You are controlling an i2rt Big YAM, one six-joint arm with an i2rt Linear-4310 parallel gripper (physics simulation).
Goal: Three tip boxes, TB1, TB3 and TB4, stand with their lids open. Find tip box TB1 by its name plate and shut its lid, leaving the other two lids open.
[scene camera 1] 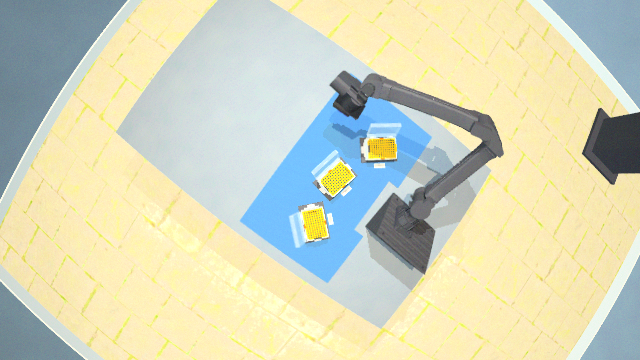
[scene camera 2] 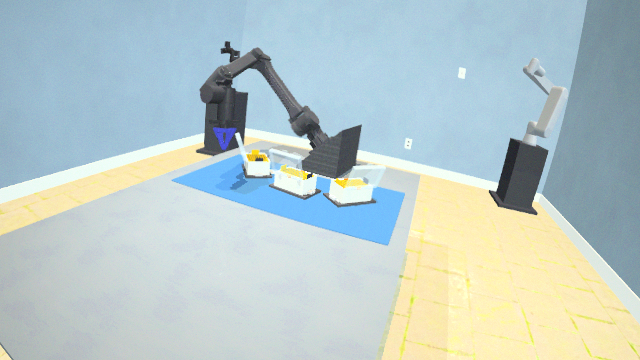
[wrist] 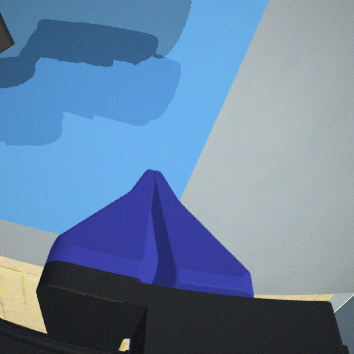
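Seen in the pictures: gripper, fingertip midpoint: (scene camera 1: 342, 110) (scene camera 2: 223, 149) (wrist: 150, 180); arm's base, link origin: (scene camera 1: 402, 222) (scene camera 2: 323, 147).
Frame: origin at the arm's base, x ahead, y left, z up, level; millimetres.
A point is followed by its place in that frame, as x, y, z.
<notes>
Three white tip boxes with yellow tip racks stand on the blue mat, each with its clear lid raised. One box (scene camera 1: 382, 149) (scene camera 2: 257, 166) {277, -175, -52} is nearest the gripper, a second box (scene camera 1: 336, 178) (scene camera 2: 295, 182) {362, 12, -49} is in the middle, and a third box (scene camera 1: 315, 224) (scene camera 2: 351, 192) {339, 199, -49} is at the far end. Their name plates are too small to read. The nearest box's lid (scene camera 1: 384, 130) {260, -265, -4} (scene camera 2: 241, 146) {315, -229, 24} stands steeply upright. My gripper (scene camera 2: 224, 148) {441, -226, 39} (wrist: 150, 180) {441, -226, 39} is shut and empty, with blue fingertips pointing down. It hangs above the mat, beside the nearest box on its lid side, apart from it.
The blue mat (scene camera 1: 280, 200) {452, 188, -94} (scene camera 2: 350, 222) {467, 229, -94} (wrist: 115, 170) {431, -311, -94} lies on a grey table top (scene camera 1: 210, 110) {910, 35, -97} (scene camera 2: 200, 260) {838, -33, -97} (wrist: 290, 150) {605, -249, -97}. The arm's dark wedge-shaped base (scene camera 1: 400, 235) {-2, 49, 49} (scene camera 2: 340, 150) {84, 92, 20} stands beside the mat. A grey arm on a black pedestal (scene camera 2: 522, 172) stands off at the right in scene camera 2.
</notes>
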